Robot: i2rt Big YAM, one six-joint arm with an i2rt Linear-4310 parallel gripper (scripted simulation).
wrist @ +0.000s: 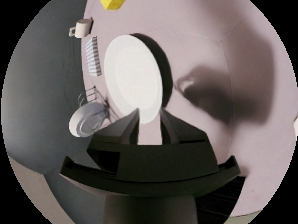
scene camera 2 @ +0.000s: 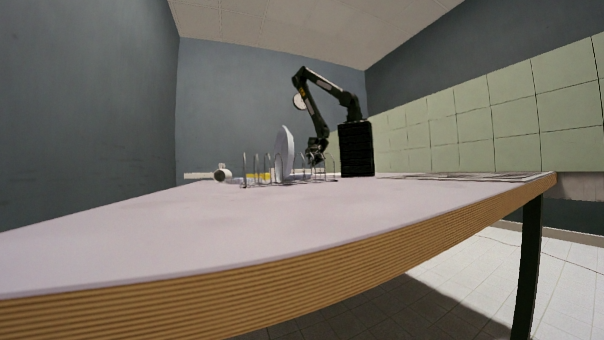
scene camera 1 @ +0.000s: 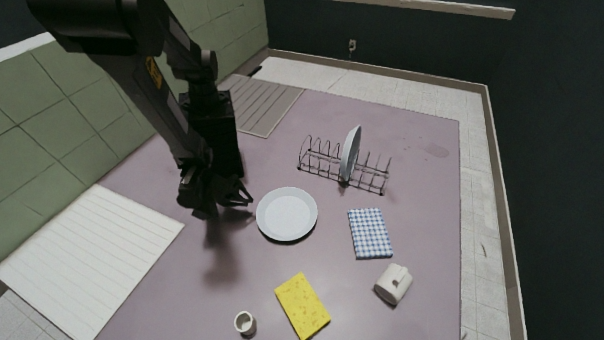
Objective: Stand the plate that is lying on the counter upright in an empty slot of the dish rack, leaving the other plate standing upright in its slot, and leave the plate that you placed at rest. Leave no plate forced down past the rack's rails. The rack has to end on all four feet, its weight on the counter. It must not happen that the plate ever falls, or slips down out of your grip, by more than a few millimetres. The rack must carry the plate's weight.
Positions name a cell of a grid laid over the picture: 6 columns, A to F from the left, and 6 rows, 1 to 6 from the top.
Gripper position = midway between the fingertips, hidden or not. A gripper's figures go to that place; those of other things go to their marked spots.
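White mug (scene camera 1: D6) at 0.68 m from the lens; my gripper (scene camera 1: C4) at 0.77 m from the lens.
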